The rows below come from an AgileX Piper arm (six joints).
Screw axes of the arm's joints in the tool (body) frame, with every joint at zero. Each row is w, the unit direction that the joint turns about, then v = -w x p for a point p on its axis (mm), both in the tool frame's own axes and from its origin. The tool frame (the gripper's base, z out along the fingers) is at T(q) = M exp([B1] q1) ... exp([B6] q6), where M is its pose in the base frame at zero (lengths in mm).
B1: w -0.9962 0 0.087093 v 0 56.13 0
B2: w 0 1 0 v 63.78 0 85.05
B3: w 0 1 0 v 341.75 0 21.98
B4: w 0 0 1 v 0 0 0
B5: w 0 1 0 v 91 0 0
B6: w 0 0 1 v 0 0 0
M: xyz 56.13 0 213.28 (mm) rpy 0 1.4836 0 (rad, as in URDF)
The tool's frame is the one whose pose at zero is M.
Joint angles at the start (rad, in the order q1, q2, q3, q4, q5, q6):
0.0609, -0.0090, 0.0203, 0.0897, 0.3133, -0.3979
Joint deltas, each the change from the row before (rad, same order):
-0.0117, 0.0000, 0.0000, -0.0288, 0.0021, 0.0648
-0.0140, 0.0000, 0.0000, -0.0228, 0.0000, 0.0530
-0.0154, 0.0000, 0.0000, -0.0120, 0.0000, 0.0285
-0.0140, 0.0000, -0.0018, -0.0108, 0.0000, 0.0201
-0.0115, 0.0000, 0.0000, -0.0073, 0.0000, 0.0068
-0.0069, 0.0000, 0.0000, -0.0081, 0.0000, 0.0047
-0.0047, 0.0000, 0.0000, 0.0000, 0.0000, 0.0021
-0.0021, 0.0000, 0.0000, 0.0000, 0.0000, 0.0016
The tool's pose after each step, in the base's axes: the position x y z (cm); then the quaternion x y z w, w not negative. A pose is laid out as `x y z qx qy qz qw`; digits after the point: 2 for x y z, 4 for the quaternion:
5.39 0.44 17.85 -0.1327 0.7751 -0.0623 0.6147
5.39 0.30 17.84 -0.1130 0.7783 -0.0597 0.6148
5.40 0.18 17.84 -0.0992 0.7802 -0.0606 0.6146
5.40 0.07 17.90 -0.0888 0.7809 -0.0633 0.6150
5.40 -0.01 17.90 -0.0837 0.7815 -0.0678 0.6146
5.40 -0.07 17.90 -0.0814 0.7817 -0.0718 0.6141
5.40 -0.09 17.90 -0.0787 0.7820 -0.0726 0.6140
5.40 -0.11 17.90 -0.0773 0.7822 -0.0727 0.6140

